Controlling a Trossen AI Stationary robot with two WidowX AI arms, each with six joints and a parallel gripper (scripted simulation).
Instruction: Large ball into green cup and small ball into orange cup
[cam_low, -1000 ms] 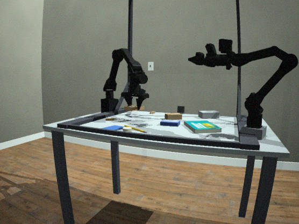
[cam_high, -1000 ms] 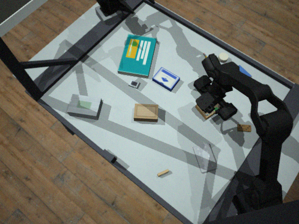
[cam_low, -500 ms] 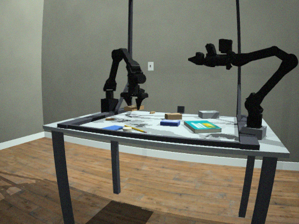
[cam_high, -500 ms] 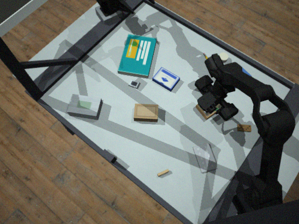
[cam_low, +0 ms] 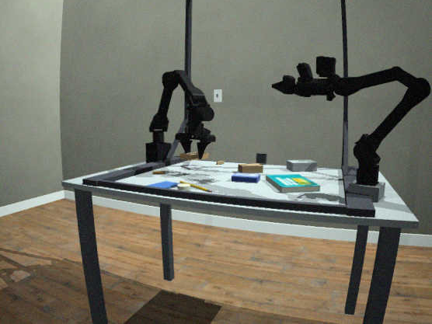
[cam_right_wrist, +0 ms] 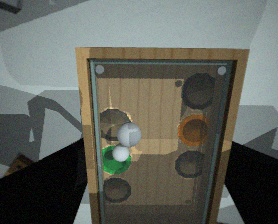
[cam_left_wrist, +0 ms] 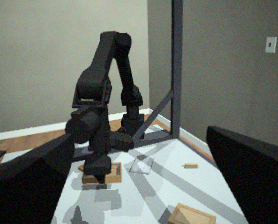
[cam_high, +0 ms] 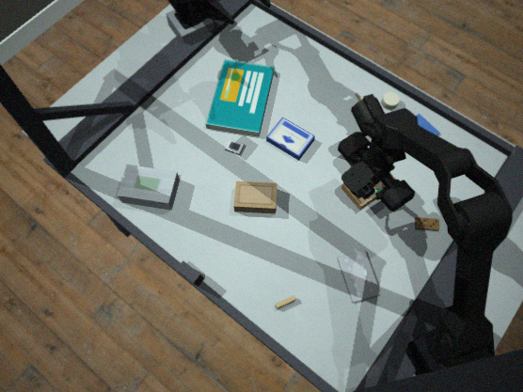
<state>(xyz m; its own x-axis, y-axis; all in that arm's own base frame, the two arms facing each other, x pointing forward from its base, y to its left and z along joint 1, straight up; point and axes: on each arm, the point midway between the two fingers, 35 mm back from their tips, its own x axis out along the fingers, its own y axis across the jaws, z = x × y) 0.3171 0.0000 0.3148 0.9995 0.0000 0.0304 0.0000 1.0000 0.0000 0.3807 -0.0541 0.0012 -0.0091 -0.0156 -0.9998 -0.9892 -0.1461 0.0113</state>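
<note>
The covered wooden puzzle is 30 mm below my right hand.
</note>
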